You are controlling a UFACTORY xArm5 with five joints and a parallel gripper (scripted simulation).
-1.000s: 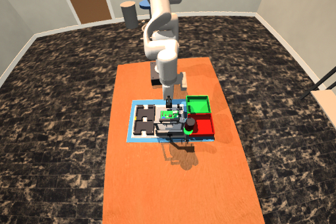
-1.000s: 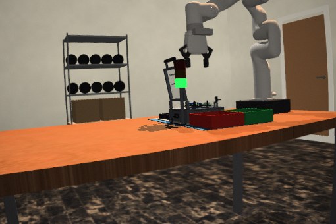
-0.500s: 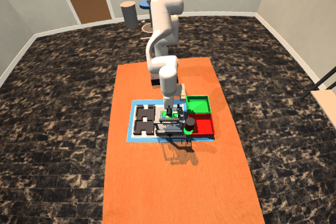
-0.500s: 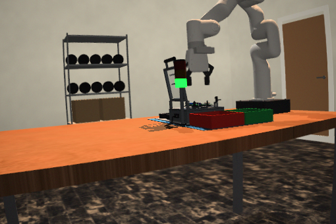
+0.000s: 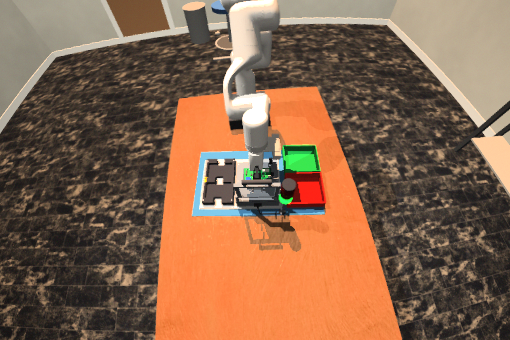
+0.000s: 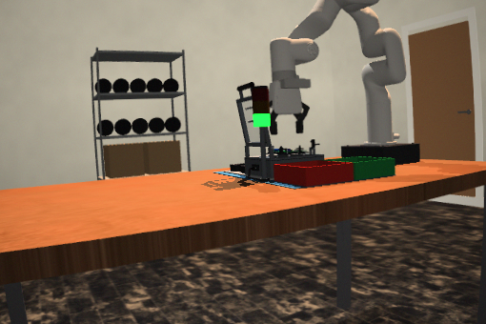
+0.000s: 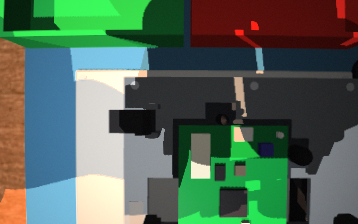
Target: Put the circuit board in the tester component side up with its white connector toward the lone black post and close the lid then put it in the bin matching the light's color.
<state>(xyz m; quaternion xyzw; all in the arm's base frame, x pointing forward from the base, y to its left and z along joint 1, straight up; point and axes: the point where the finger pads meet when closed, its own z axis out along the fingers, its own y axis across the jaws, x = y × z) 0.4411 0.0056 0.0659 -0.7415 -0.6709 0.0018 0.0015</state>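
Right now the green circuit board is 6 cm below my hand. The rest, counted from my hand: red bin 19 cm to the left, 12 cm below, 7 cm ahead; then tester lid 12 cm ahead, 5 cm above, 1 cm to the right; then green bin 21 cm to the left, 12 cm below, 8 cm behind.
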